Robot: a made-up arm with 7 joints. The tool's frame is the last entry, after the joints. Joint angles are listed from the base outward. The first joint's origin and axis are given. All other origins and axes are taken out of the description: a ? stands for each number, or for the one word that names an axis. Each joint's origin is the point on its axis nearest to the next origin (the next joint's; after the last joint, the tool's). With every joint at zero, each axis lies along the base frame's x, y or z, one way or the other. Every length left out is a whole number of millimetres.
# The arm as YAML. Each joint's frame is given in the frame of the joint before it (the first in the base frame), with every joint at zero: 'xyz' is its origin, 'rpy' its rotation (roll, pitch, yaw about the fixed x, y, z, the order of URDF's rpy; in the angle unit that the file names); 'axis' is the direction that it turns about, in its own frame. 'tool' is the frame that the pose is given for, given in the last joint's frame.
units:
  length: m
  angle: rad
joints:
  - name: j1
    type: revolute
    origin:
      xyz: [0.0, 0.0, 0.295]
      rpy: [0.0, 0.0, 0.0]
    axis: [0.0, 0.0, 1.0]
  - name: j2
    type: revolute
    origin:
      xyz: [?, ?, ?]
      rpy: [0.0, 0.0, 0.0]
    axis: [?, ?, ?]
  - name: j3
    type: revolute
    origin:
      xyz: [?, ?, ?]
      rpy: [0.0, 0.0, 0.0]
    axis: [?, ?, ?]
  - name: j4
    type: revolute
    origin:
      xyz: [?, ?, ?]
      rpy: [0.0, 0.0, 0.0]
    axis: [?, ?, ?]
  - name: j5
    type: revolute
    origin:
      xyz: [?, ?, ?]
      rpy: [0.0, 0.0, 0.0]
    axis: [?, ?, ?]
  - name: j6
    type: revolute
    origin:
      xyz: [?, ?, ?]
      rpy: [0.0, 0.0, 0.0]
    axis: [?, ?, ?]
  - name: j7
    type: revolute
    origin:
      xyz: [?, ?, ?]
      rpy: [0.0, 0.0, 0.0]
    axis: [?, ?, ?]
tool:
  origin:
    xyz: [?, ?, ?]
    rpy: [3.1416, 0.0, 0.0]
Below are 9 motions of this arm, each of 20 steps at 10 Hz.
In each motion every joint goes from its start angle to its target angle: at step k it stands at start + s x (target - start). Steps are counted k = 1, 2, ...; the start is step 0. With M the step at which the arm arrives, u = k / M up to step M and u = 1 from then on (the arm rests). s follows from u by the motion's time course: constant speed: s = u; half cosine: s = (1 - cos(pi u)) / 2; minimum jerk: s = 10 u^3 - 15 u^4 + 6 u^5.
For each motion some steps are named. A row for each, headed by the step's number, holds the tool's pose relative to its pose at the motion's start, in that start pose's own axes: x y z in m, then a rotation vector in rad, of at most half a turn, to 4 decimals.
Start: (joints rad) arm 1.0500 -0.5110 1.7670 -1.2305 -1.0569 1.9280 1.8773
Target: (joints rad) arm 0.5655 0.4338 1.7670 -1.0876 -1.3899 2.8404 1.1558
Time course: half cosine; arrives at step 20
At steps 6, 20:
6: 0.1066 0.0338 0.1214 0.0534 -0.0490 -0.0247
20: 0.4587 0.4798 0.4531 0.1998 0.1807 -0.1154

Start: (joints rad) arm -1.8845 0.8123 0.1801 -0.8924 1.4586 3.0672 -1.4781
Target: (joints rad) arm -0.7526 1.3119 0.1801 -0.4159 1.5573 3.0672 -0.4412
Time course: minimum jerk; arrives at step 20
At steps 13, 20:
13: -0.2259 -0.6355 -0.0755 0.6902 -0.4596 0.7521
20: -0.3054 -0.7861 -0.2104 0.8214 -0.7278 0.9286

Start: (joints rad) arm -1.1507 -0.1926 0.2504 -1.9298 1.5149 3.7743 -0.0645
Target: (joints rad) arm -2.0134 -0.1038 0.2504 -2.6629 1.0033 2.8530 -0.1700
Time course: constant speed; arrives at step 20
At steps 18, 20:
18: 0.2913 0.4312 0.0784 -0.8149 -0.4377 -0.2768
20: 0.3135 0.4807 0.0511 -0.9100 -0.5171 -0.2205

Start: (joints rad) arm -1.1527 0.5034 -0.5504 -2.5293 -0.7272 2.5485 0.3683
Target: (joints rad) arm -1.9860 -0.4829 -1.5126 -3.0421 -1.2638 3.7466 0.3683
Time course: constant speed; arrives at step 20
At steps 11, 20:
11: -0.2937 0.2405 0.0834 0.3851 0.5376 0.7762
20: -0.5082 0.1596 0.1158 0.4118 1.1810 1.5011

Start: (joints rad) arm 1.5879 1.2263 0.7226 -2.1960 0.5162 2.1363 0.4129
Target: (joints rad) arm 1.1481 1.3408 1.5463 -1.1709 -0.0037 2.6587 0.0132
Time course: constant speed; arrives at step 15
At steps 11, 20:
11: -0.3905 -0.1568 -0.4823 0.7063 0.9552 -1.0556
20: -0.5491 -0.0092 -0.6420 1.0507 1.4118 -1.2170

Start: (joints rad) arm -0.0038 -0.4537 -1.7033 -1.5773 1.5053 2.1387 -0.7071
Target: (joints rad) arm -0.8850 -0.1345 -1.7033 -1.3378 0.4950 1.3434 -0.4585
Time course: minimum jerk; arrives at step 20
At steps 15, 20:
15: 0.0742 -0.2933 -0.3411 -1.0520 -0.3637 -0.0882
20: 0.0629 -0.3228 -0.3735 -1.1982 -0.3697 0.0150

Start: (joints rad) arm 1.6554 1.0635 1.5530 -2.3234 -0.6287 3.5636 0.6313
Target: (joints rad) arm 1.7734 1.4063 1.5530 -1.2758 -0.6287 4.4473 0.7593
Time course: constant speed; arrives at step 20
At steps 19, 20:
19: 0.3074 0.1171 -0.1948 0.5910 1.5837 -0.0192
20: 0.3141 0.1289 -0.2087 0.6123 1.6640 -0.0399

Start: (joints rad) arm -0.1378 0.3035 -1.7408 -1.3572 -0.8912 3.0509 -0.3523
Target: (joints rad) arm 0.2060 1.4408 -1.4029 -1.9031 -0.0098 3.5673 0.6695
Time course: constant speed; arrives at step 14
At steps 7, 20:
7: 0.3030 -0.2668 -0.1625 0.3140 0.4146 0.4149
20: 0.3221 -0.5649 -0.3193 0.6140 0.4522 0.7530

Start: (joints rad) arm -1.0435 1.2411 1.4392 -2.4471 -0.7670 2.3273 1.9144
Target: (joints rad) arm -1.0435 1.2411 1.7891 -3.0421 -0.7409 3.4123 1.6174
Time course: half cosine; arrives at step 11
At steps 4, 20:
4: -0.0938 0.0543 0.0104 0.1968 -0.1471 -0.2463
20: -0.2225 0.2558 0.0327 0.6344 -0.5498 -0.7131

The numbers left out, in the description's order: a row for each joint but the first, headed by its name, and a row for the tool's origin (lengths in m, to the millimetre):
j2: xyz 0.0 0.0 0.0, axis 0.0 1.0 0.0
j3: xyz 0.0 0.0 0.307, axis 0.0 0.0 1.0
j4: xyz 0.092 0.0 0.0, axis 0.0 -1.0 0.0
j5: xyz -0.107 0.0 0.496, axis 0.0 0.0 1.0
j6: xyz 0.0 0.0 0.0, axis 0.0 -1.0 0.0
j7: xyz 0.088 0.0 0.0, axis 0.0 0.0 -1.0
tool: xyz 0.0 0.0 0.0

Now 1 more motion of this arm.
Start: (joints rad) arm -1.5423 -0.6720 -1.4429 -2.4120 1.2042 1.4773 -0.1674
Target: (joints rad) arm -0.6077 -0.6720 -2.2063 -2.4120 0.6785 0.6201 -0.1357
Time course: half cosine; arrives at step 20
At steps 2, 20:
2: 0.0044 0.0066 0.0032 -0.0052 -0.0281 0.0148
20: 0.0416 0.2924 0.1043 -0.1115 -1.0768 0.8133

